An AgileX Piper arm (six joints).
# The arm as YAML. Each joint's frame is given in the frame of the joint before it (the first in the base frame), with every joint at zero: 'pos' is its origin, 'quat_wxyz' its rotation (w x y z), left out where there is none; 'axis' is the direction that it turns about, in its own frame. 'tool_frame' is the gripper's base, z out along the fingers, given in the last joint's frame.
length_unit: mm
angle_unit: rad
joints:
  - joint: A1
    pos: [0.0, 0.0, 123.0]
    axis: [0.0, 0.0, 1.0]
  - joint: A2
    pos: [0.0, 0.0, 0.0]
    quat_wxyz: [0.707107, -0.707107, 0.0, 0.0]
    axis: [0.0, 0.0, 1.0]
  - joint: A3
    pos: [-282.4, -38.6, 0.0]
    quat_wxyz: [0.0, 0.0, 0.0, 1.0]
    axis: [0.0, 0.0, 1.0]
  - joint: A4
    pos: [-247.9, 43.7, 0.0]
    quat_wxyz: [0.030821, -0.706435, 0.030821, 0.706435]
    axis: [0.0, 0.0, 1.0]
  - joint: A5
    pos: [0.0, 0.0, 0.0]
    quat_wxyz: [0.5, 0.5, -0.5, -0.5]
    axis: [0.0, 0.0, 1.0]
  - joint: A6
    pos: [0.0, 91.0, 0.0]
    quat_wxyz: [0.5, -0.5, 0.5, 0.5]
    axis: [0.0, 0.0, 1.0]
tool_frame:
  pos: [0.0, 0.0, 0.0]
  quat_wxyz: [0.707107, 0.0, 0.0, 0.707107]
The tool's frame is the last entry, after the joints.
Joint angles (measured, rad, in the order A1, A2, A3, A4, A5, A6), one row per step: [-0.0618 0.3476 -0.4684 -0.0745 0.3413 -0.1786]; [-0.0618 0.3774 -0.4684 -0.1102 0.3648 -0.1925]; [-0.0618 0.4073 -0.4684 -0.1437 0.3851 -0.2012]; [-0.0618 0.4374 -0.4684 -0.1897 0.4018 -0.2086]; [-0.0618 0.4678 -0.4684 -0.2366 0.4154 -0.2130]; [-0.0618 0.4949 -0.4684 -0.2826 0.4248 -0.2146]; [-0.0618 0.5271 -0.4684 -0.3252 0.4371 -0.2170]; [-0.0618 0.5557 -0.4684 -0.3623 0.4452 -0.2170]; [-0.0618 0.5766 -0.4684 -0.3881 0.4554 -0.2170]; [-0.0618 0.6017 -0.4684 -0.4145 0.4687 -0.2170]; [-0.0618 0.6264 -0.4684 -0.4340 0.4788 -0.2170]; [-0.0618 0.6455 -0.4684 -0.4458 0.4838 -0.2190]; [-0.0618 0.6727 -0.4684 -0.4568 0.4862 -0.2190]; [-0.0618 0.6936 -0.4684 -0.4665 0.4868 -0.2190]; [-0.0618 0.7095 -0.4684 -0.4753 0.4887 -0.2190]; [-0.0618 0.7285 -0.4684 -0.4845 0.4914 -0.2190]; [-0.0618 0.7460 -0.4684 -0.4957 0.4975 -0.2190]
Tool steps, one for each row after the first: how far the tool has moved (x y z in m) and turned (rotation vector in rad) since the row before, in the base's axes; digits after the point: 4 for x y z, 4 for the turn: [0.0053 -0.0016 -0.0044 -0.0449 0.0565 -0.0068]; [0.0051 -0.0016 -0.0042 -0.0379 0.0529 -0.0062]; [0.0050 -0.0021 -0.0039 -0.0494 0.0502 -0.0070]; [0.0049 -0.0022 -0.0037 -0.0477 0.0471 -0.0064]; [0.0043 -0.0021 -0.0031 -0.0449 0.0392 -0.0053]; [0.0050 -0.0022 -0.0039 -0.0418 0.0469 -0.0047]; [0.0044 -0.0019 -0.0033 -0.0348 0.0384 -0.0033]; [0.0030 -0.0014 -0.0028 -0.0239 0.0319 -0.0035]; [0.0034 -0.0016 -0.0035 -0.0242 0.0389 -0.0043]; [0.0034 -0.0013 -0.0034 -0.0176 0.0351 -0.0030]; [0.0027 -0.0008 -0.0025 -0.0121 0.0248 -0.0002]; [0.0040 -0.0008 -0.0034 -0.0092 0.0300 0.0001]; [0.0031 -0.0006 -0.0026 -0.0083 0.0220 0.0010]; [0.0022 -0.0005 -0.0021 -0.0077 0.0181 0.0004]; [0.0026 -0.0006 -0.0026 -0.0079 0.0219 0.0003]; [0.0022 -0.0008 -0.0026 -0.0101 0.0236 -0.0008]
